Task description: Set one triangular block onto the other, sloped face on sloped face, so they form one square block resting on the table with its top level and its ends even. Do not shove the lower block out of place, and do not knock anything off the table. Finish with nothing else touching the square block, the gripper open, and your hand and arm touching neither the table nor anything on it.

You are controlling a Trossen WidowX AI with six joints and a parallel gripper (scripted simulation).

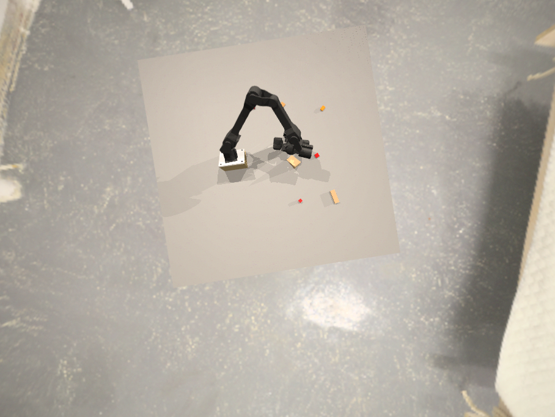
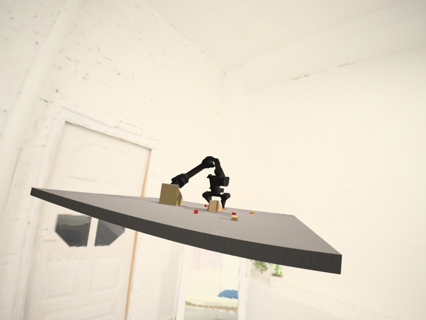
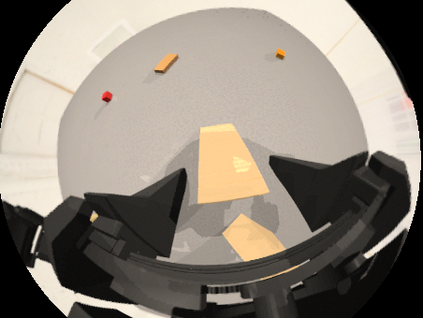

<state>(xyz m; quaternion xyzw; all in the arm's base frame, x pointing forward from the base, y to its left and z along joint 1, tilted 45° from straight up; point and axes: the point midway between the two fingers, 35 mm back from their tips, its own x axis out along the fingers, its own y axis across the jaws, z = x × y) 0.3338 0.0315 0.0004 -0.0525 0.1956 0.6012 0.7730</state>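
Now: gripper tip right at the triangular block. The rest, counted from my gripper tip: orange cube (22 cm ahead, 15 cm to the left, 2 cm below); then long tan block (35 cm to the right, 18 cm ahead, 1 cm below).
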